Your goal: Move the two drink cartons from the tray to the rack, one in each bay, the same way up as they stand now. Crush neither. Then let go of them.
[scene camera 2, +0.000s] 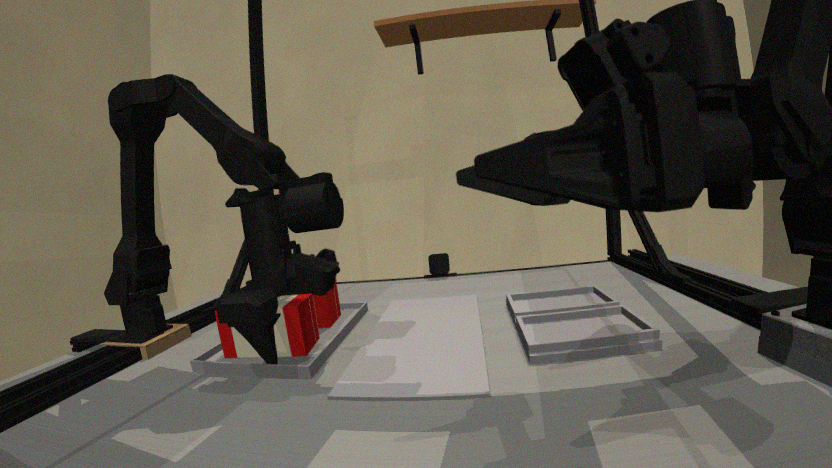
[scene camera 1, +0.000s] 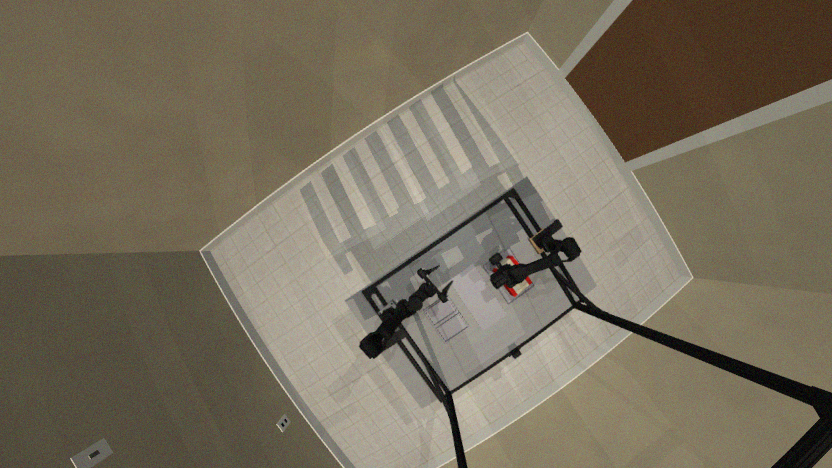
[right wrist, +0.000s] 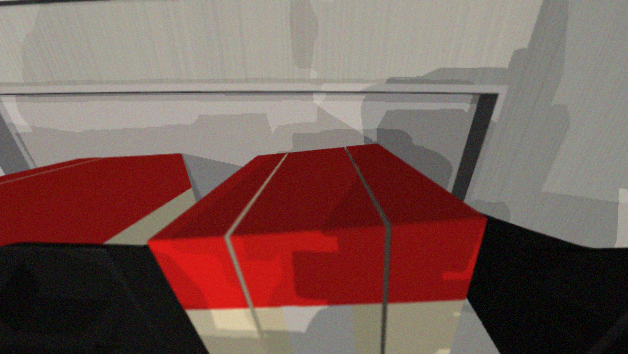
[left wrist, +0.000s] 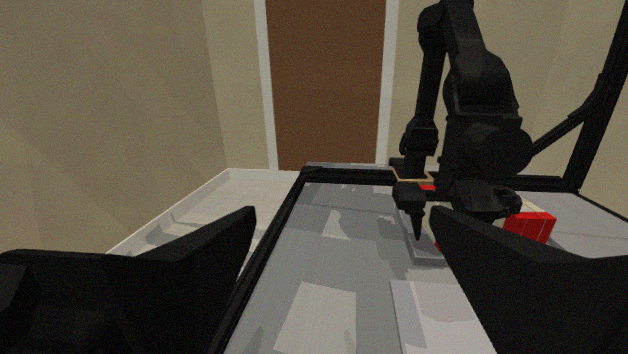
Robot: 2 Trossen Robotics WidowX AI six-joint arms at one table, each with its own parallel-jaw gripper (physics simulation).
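Pixels of known places: left gripper, fingertip midpoint: [scene camera 2: 464, 173] [scene camera 1: 446, 273] [left wrist: 342, 214]; right gripper, fingertip midpoint: [scene camera 2: 289, 350] [scene camera 1: 498, 269]; left arm's base, origin of the base link: [scene camera 1: 391, 314]; right arm's base, origin of the base link: [scene camera 2: 146, 333] [scene camera 1: 541, 241] [left wrist: 412, 174].
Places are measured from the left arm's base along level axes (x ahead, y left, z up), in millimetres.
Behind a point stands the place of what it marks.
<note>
Two red-ended, cream-bodied drink cartons lie on their sides in the grey tray [scene camera 2: 337, 331] {x 533, y -268, z -38 mm} [left wrist: 426, 259] {x 531, y -147, z -31 mm} at the left of scene camera 2. The near carton [scene camera 2: 302, 326] {x 553, y -185, z 2 mm} [right wrist: 312, 228] has my right gripper [scene camera 2: 270, 345] {x 586, y -201, z -38 mm} [scene camera 1: 503, 275] {x 586, y -201, z -38 mm} lowered around it. The gripper is open, with one finger in front of the carton and the other behind, and I cannot tell whether they touch it. The far carton [scene camera 2: 327, 304] {x 548, y -289, z -1 mm} [right wrist: 158, 182] {x 557, y -285, z -18 mm} stands just behind. The empty two-bay rack [scene camera 2: 567, 311] {x 205, y -211, z -23 mm} [scene camera 1: 448, 319] {x 206, y -225, z -33 mm} sits at the right. My left gripper [scene camera 1: 437, 279] {x 359, y 1, z 157 mm} [left wrist: 342, 214] {x 359, y 1, z 157 mm} [scene camera 2: 479, 178] {x 359, y 1, z 157 mm} is open and empty, hovering high beside the rack.
A pale flat mat [scene camera 2: 423, 344] {x 403, y -199, z -40 mm} [scene camera 1: 479, 297] {x 408, y -247, z -40 mm} lies between tray and rack. A black frame [scene camera 1: 442, 241] {x 448, y 116, z -24 mm} [left wrist: 277, 225] {x 612, y 99, z -24 mm} borders the table. A small black block [scene camera 2: 438, 265] {x 362, y -597, z -14 mm} sits at the far table edge. A wooden shelf [scene camera 2: 479, 20] hangs high on the wall.
</note>
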